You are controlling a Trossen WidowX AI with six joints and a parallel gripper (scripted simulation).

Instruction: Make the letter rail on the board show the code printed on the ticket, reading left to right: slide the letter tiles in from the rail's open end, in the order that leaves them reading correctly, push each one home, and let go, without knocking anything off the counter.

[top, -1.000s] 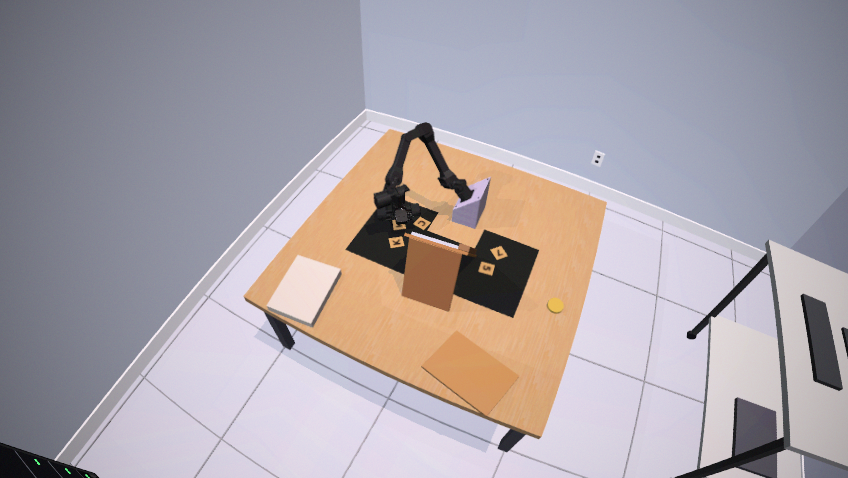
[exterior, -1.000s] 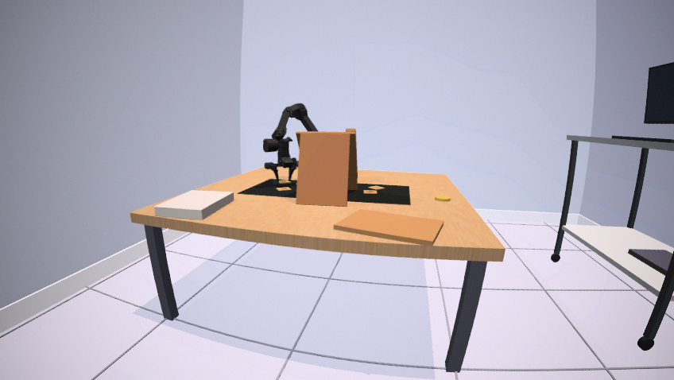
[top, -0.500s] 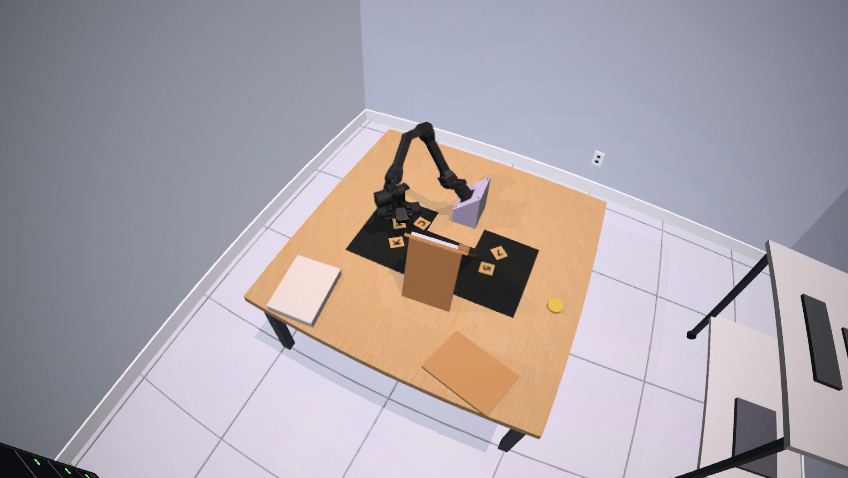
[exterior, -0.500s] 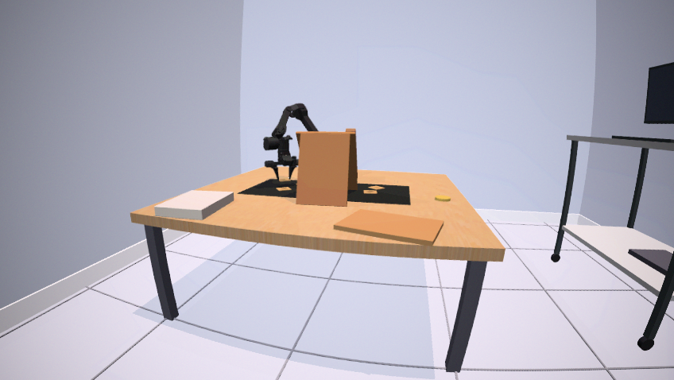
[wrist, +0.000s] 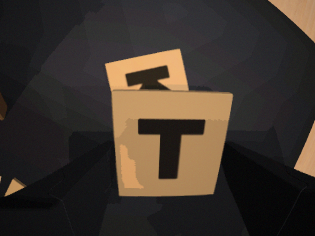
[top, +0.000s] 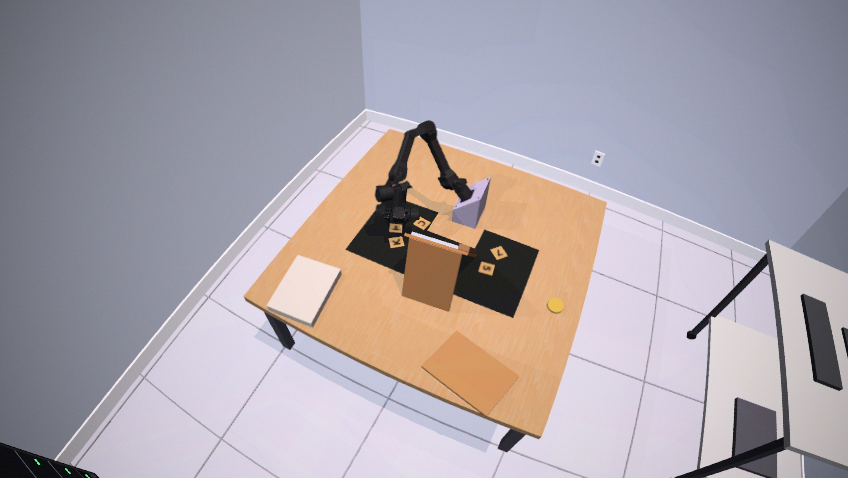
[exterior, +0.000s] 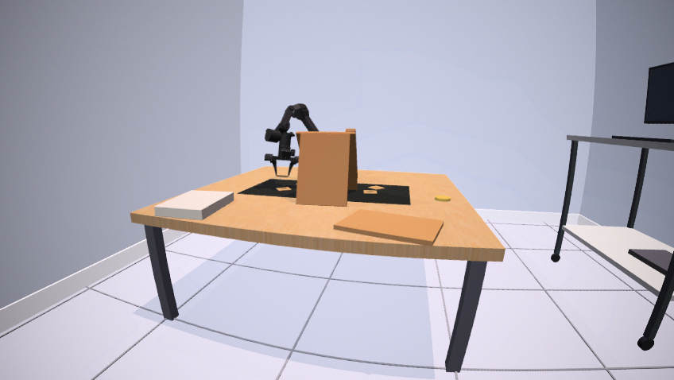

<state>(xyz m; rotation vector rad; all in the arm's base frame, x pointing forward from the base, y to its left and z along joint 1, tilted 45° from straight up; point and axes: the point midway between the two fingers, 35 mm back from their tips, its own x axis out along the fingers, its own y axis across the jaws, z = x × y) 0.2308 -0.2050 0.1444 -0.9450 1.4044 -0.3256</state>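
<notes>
My gripper tip is now 27 cm to the right of the white ticket, 5 cm short of it and 4 cm below it. From my gripper tip the other things lie so: thin panel (51 cm ahead, 49 cm to the left, 5 cm below); then white slab (41 cm ahead, 24 cm to the right, 4 cm below).
</notes>
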